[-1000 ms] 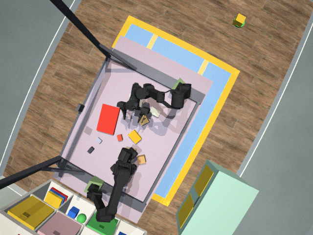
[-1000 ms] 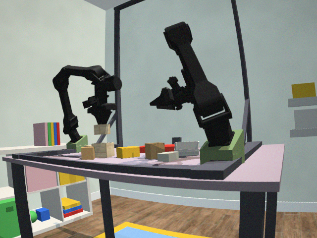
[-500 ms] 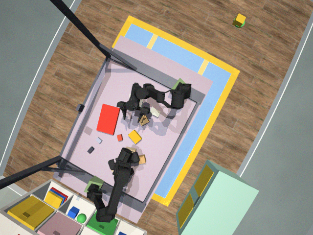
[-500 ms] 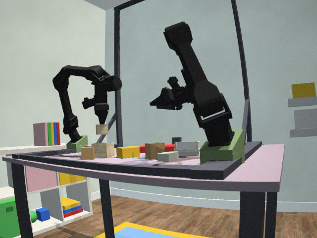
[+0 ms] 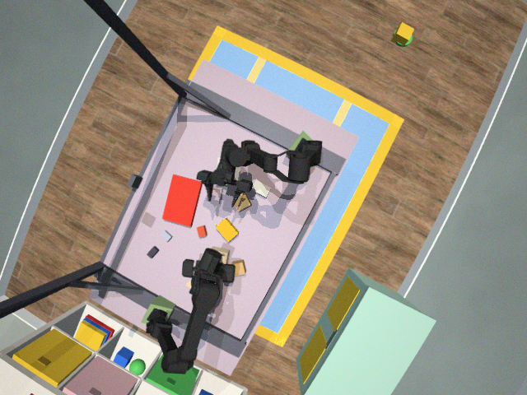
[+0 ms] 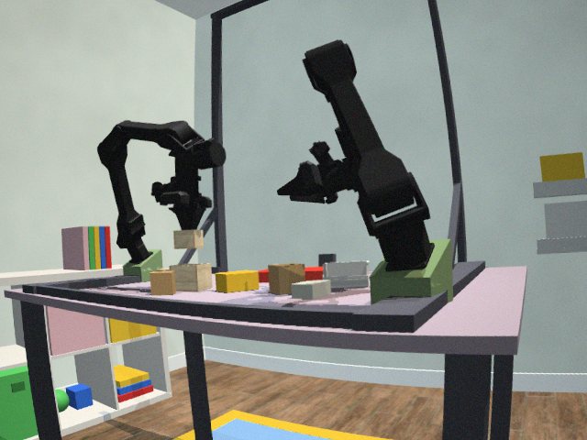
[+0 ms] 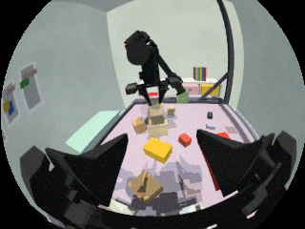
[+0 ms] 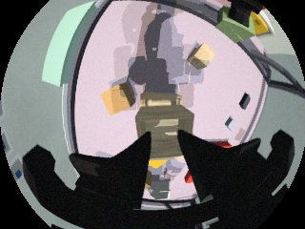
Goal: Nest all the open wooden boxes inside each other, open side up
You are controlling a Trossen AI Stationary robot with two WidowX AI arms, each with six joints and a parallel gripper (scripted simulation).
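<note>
The tan box is 9 cm ahead of my right hand, 2 cm to the left of it and 14 cm below it. The rest, counted from my right hand: pale block: 6 cm behind, 34 cm to the left, 15 cm below; then flat red slab: 28 cm behind, 8 cm to the left, 15 cm below; then red cube: 13 cm behind, 4 cm to the left, 15 cm below.
</note>
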